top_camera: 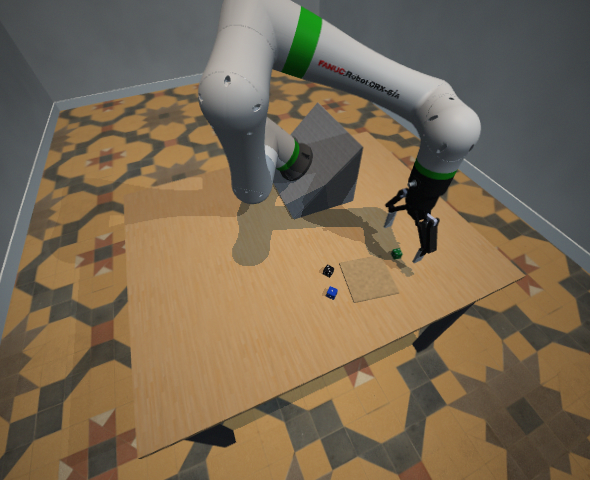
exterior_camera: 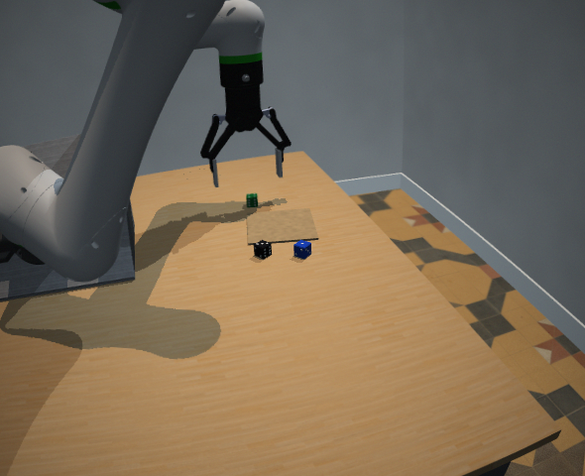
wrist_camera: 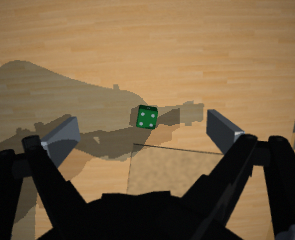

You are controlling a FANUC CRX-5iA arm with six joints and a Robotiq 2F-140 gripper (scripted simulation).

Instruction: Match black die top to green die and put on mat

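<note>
Now: the green die 10 mm to the right of my hand and 60 mm below it. Also, from my hand: black die (20 mm behind, 230 mm to the right, 60 mm below); then tan mat (40 mm ahead, 130 mm to the right, 70 mm below); then blue die (50 mm ahead, 260 mm to the right, 60 mm below).
</note>
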